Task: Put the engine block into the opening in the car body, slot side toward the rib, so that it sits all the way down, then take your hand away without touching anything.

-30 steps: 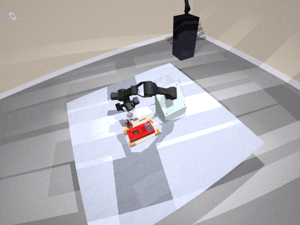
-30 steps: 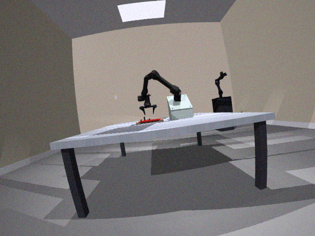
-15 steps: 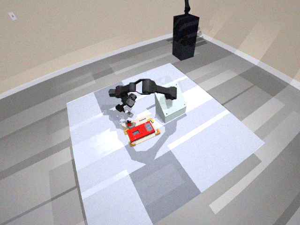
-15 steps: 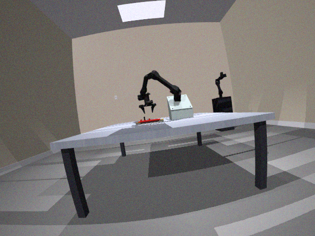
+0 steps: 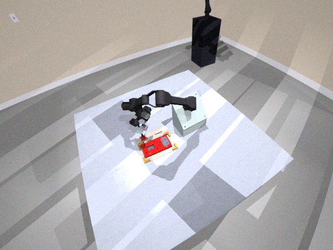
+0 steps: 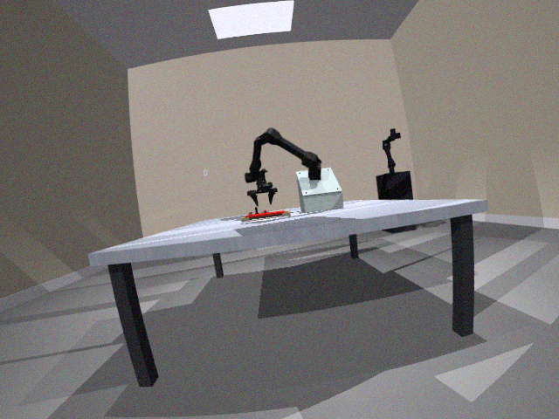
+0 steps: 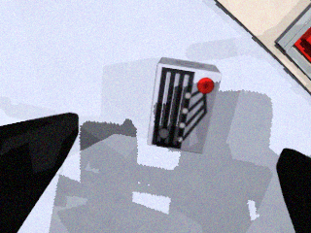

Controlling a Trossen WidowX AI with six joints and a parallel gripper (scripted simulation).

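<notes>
Right now the grey engine block is 5 cm below my gripper tip.
</notes>
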